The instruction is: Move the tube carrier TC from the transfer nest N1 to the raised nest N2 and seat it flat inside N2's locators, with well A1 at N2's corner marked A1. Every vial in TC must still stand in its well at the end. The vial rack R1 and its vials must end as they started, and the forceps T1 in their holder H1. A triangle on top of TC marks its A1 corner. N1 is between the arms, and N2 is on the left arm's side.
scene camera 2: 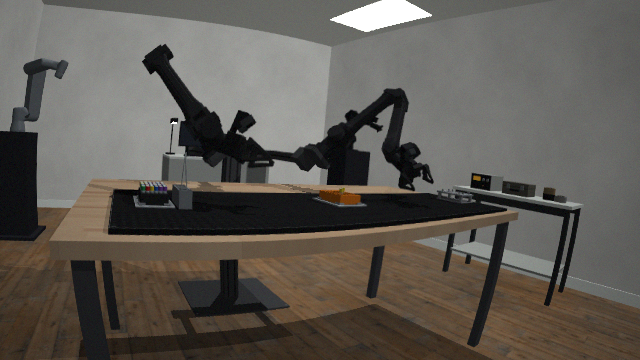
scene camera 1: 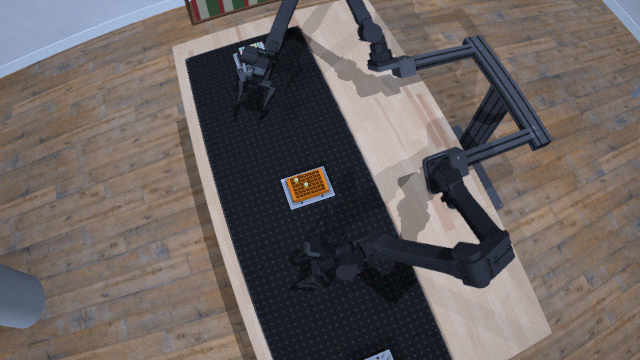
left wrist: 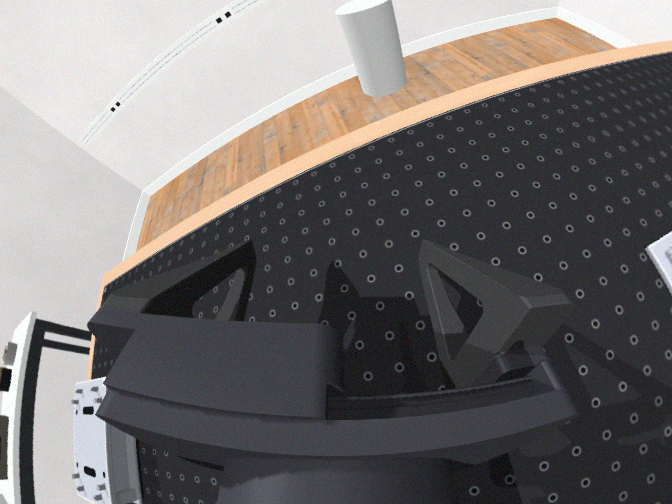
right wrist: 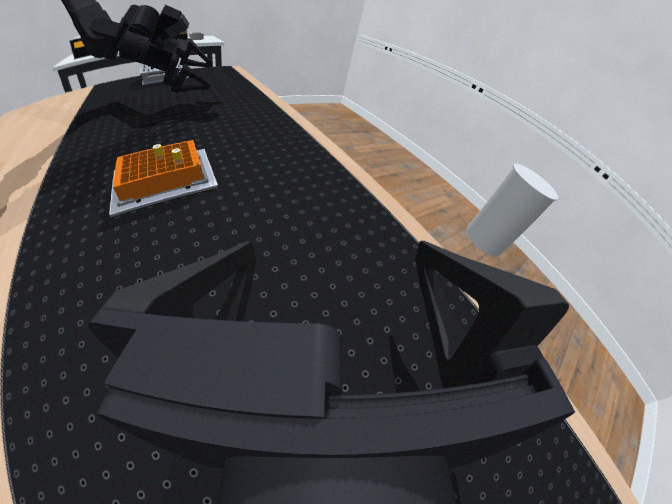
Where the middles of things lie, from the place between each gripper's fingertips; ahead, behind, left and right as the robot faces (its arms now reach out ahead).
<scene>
The orange tube carrier TC (scene camera 1: 317,185) lies 12 cm behind my left hand, 30 cm to the right of it and 6 cm below it. Round my left hand: grey nest N1 (right wrist: 204,163): 12 cm behind, 30 cm to the right, 8 cm below.
My right hand (scene camera 2: 272,161) is 110 mm past the orange tube carrier TC, 320 mm to the right of it and 120 mm above it. From my right hand the other things lie so: grey nest N1: 110 mm behind, 320 mm to the left, 140 mm below.
</scene>
